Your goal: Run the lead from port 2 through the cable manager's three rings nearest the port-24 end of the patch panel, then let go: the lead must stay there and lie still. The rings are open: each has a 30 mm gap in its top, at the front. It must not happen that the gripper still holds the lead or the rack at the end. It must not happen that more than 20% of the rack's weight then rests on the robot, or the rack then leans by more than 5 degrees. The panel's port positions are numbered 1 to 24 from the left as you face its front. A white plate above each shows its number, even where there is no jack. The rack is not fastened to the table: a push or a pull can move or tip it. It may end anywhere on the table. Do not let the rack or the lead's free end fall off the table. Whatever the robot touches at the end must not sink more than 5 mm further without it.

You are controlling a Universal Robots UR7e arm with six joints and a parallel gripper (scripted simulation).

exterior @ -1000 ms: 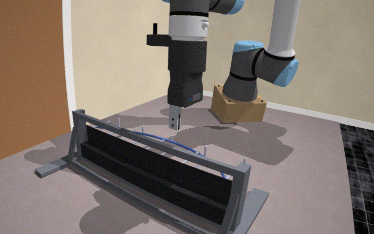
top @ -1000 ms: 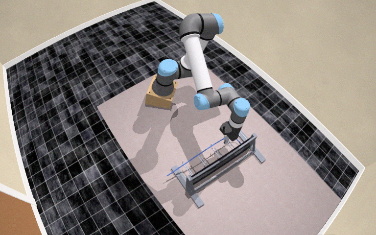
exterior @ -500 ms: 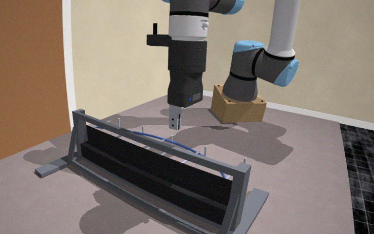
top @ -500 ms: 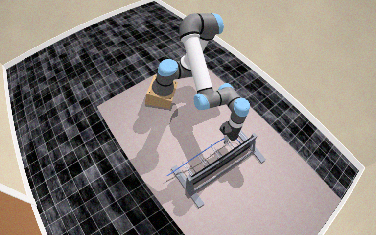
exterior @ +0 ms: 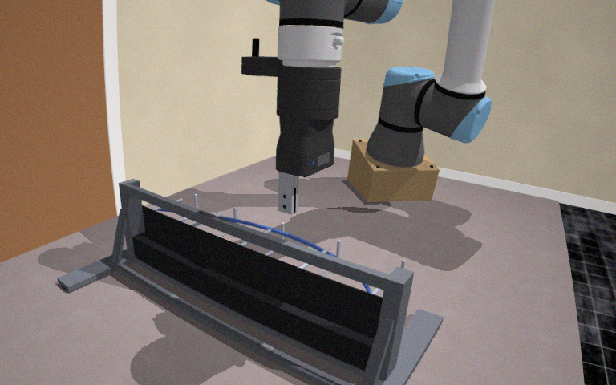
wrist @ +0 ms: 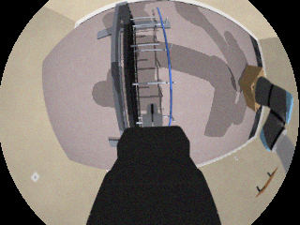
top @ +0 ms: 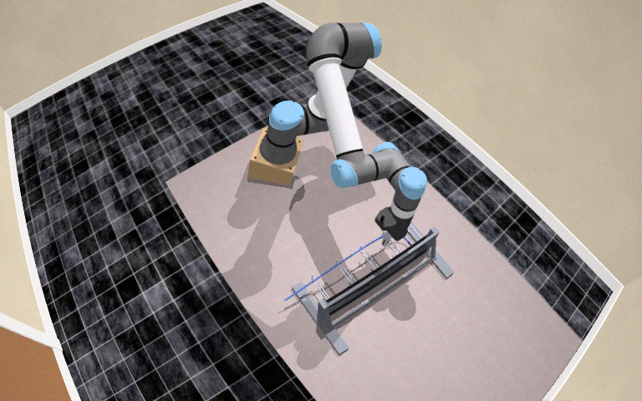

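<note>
My hand is 10 cm above the rack, 6 cm short of it and 5 cm to the left of it.
</note>
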